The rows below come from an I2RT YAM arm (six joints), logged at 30 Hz.
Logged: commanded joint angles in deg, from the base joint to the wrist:
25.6, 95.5, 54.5, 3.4, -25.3, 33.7
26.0, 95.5, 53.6, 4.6, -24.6, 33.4
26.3, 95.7, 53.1, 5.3, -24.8, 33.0
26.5, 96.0, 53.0, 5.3, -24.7, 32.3
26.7, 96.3, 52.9, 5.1, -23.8, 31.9
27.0, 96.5, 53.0, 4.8, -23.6, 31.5
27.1, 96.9, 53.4, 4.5, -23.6, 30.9
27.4, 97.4, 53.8, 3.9, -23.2, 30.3
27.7, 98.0, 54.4, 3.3, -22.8, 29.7
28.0, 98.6, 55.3, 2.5, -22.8, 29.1
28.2, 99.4, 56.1, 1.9, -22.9, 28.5
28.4, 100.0, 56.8, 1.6, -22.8, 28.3
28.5, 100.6, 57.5, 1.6, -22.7, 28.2
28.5, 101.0, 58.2, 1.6, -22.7, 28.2
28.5, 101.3, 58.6, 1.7, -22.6, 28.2
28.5, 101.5, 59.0, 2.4, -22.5, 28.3
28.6, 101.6, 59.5, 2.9, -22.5, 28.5
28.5, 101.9, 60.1, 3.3, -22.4, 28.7
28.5, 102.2, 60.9, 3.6, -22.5, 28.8
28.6, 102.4, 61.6, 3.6, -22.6, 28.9
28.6, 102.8, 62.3, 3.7, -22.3, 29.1
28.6, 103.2, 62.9, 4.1, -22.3, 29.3
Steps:
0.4, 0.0, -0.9, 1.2, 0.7, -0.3
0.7, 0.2, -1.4, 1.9, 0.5, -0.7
0.9, 0.5, -1.5, 1.9, 0.6, -1.4
1.1, 0.8, -1.6, 1.7, 1.5, -1.8
1.4, 1.0, -1.5, 1.4, 1.7, -2.2
1.5, 1.4, -1.1, 1.1, 1.7, -2.8
1.8, 1.9, -0.7, 0.5, 2.1, -3.4
2.1, 2.5, -0.1, -0.1, 2.5, -4.0
2.4, 3.1, 0.8, -0.9, 2.5, -4.6
2.6, 3.9, 1.6, -1.5, 2.4, -5.2
2.8, 4.5, 2.3, -1.8, 2.5, -5.4
2.9, 5.1, 3.0, -1.8, 2.6, -5.5
2.9, 5.5, 3.7, -1.8, 2.6, -5.5
2.9, 5.8, 4.1, -1.7, 2.7, -5.5
2.9, 6.0, 4.5, -1.0, 2.8, -5.4
3.0, 6.1, 5.0, -0.5, 2.8, -5.2
2.9, 6.4, 5.6, -0.1, 2.9, -5.0
2.9, 6.7, 6.4, 0.2, 2.8, -4.9
3.0, 6.9, 7.1, 0.2, 2.7, -4.8
3.0, 7.3, 7.8, 0.3, 3.0, -4.6
3.0, 7.7, 8.4, 0.7, 3.0, -4.4

